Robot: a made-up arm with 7 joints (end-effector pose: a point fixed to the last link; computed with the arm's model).
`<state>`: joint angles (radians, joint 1 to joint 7).
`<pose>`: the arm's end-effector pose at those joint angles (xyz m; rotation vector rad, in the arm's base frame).
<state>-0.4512 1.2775 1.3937 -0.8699 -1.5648 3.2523 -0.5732</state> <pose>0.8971 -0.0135 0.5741 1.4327 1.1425 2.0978</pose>
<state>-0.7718 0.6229 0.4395 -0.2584 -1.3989 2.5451 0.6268</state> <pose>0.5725 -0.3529 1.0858 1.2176 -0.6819 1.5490</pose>
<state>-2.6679 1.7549 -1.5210 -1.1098 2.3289 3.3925 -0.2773</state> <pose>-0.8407 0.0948 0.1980 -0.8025 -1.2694 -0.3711</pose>
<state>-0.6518 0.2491 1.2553 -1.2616 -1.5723 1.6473 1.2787</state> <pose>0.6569 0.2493 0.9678 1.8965 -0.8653 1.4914</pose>
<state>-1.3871 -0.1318 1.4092 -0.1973 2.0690 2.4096 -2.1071</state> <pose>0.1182 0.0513 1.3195 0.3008 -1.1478 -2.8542</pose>
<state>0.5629 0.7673 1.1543 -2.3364 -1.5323 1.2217 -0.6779</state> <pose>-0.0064 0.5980 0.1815 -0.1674 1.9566 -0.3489</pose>
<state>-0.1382 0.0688 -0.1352 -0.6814 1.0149 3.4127 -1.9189</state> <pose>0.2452 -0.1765 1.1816 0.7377 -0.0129 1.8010</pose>
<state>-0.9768 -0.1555 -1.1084 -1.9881 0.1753 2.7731 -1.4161</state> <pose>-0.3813 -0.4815 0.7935 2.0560 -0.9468 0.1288</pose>
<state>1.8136 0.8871 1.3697 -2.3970 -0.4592 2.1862 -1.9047</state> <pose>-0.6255 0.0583 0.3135 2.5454 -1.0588 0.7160</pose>
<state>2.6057 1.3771 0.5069 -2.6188 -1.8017 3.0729 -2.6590</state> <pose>-0.3065 -0.1669 0.0189 1.9154 1.2189 0.2332</pose>
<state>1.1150 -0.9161 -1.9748 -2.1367 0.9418 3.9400 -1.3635</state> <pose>0.1413 -0.6337 0.3187 2.0743 -1.4487 0.8888</pose>
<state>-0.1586 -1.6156 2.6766 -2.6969 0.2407 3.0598 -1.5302</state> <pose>-0.1156 0.2736 -0.1822 -0.7407 1.7490 -0.5639</pose>
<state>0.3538 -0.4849 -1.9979 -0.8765 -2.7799 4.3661 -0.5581</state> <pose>-0.3270 -0.4228 0.8771 1.2419 1.6170 -0.4592</pose>
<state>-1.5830 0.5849 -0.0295 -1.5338 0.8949 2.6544 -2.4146</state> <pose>-0.1232 -0.8857 0.5067 2.4049 0.1413 0.4136</pose>
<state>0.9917 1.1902 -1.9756 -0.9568 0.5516 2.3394 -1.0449</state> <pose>0.7724 0.4815 0.8203 1.3737 0.8538 0.5226</pose>
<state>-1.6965 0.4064 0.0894 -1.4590 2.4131 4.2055 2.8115</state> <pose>-0.0846 -0.6150 0.6330 2.2498 -1.2193 -0.5416</pose>
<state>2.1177 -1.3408 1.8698 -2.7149 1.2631 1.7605 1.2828</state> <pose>-0.3409 -0.2407 0.1559 -2.3170 -1.9406 -0.7530</pose>
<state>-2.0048 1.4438 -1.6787 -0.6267 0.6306 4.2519 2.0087</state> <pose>-0.5018 -0.7091 0.4173 0.5787 -0.9920 1.9987</pose>
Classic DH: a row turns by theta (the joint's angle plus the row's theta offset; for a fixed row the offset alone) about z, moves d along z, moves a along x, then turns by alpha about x. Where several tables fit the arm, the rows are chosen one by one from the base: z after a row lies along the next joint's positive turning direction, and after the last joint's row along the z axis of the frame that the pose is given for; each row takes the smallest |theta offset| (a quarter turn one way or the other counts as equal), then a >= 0, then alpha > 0; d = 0 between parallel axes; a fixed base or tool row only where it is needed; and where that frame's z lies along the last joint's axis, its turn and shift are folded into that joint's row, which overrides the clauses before.
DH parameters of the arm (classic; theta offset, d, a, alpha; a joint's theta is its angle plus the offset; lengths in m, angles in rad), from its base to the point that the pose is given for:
joint 1: 0 0.2546 0 -1.5708
joint 2: 0 0 0 1.5708
joint 3: 0 0.5052 0.0828 1.5708
joint 4: 0 0 -0.0995 -1.5708
joint 5: 0 0.4633 0 1.5708
joint 6: 0 0 0.1373 1.5708
joint 7: 0 0 0 0

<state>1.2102 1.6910 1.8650 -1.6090 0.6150 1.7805 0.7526</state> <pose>-0.3979 0.8155 0.3635 0.5230 1.0688 -2.7365</pose>
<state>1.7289 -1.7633 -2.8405 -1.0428 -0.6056 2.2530 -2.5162</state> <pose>0.3213 -0.7951 -0.3693 -1.8473 -1.9600 -0.1722</pose>
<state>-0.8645 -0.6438 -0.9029 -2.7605 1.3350 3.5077 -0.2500</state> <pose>-0.2738 -0.2299 0.4637 0.0287 -2.7738 1.2107</pose>
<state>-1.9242 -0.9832 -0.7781 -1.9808 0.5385 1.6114 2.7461</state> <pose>-0.4342 0.1979 0.8535 1.6500 0.9721 -0.3068</pose>
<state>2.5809 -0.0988 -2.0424 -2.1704 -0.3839 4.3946 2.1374</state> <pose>0.4016 0.2153 0.6667 -0.8853 0.4618 -0.3221</pose>
